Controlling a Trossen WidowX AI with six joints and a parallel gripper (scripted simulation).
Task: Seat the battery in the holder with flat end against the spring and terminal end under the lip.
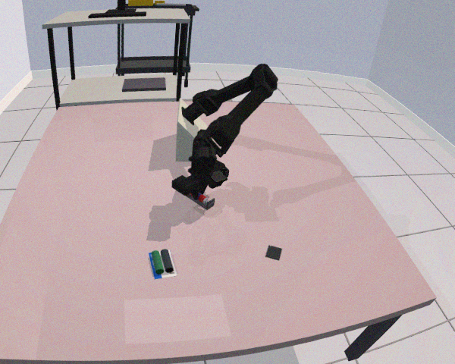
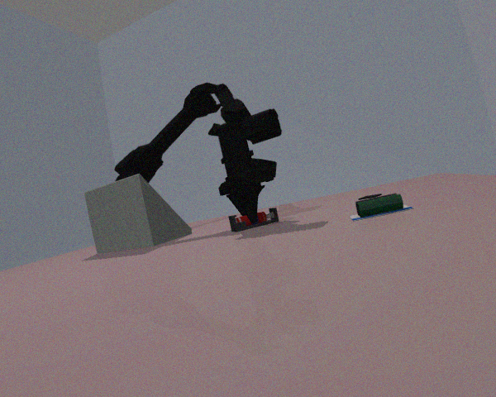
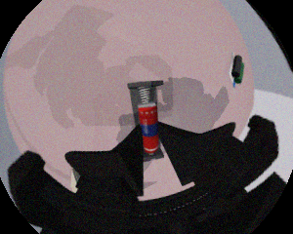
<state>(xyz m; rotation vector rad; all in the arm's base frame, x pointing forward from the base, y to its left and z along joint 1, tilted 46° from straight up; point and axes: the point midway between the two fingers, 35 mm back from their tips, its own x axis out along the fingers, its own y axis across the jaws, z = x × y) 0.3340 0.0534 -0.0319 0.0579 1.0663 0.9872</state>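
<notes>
My gripper tip is now 1 cm below the battery. From my gripper tip the other things lie so: small dark square: 24 cm ahead, 19 cm to the left, 1 cm below.
</notes>
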